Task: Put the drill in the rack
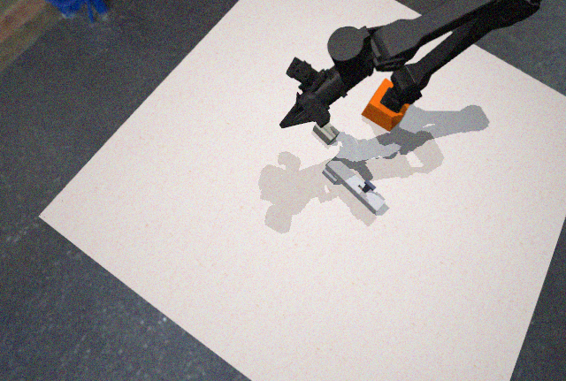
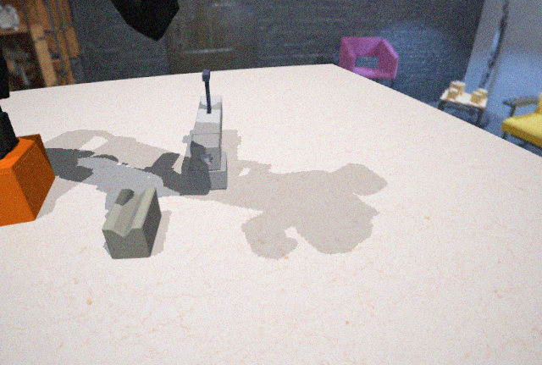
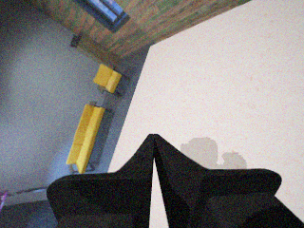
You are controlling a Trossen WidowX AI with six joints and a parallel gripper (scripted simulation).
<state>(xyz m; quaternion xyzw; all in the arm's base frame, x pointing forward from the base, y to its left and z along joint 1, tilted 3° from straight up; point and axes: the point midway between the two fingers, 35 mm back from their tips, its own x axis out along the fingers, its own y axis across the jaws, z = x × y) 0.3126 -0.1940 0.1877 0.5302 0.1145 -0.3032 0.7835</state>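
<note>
Now: the dark key 40 mm behind my gripper tip, 250 mm to the left of it and 150 mm below it. The rest, counted from my gripper tip: grey v-notched rack: 160 mm behind, 80 mm to the left, 240 mm below; then drill: 50 mm behind, 200 mm to the left, 200 mm below.
</note>
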